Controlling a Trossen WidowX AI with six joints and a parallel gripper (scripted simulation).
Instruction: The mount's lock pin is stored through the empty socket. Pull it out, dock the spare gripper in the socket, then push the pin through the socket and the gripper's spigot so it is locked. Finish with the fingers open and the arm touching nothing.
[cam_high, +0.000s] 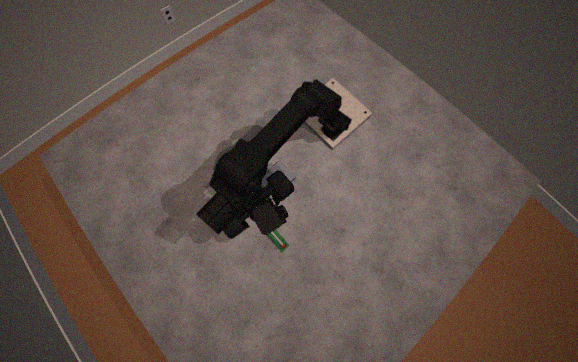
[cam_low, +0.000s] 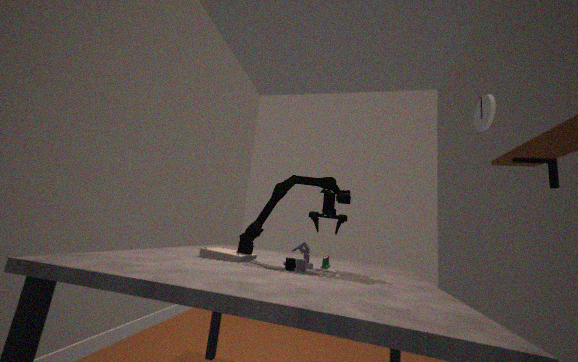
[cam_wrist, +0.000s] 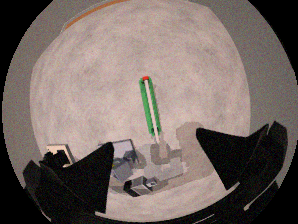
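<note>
Right now the spare gripper is 90 mm behind my gripper tip, 220 mm to the right of it and 140 mm below it. Round my gripper tip: grey mount: 110 mm behind, 80 mm to the right, 110 mm below; then green holder: 10 mm ahead, 30 mm to the left, 140 mm below.
</note>
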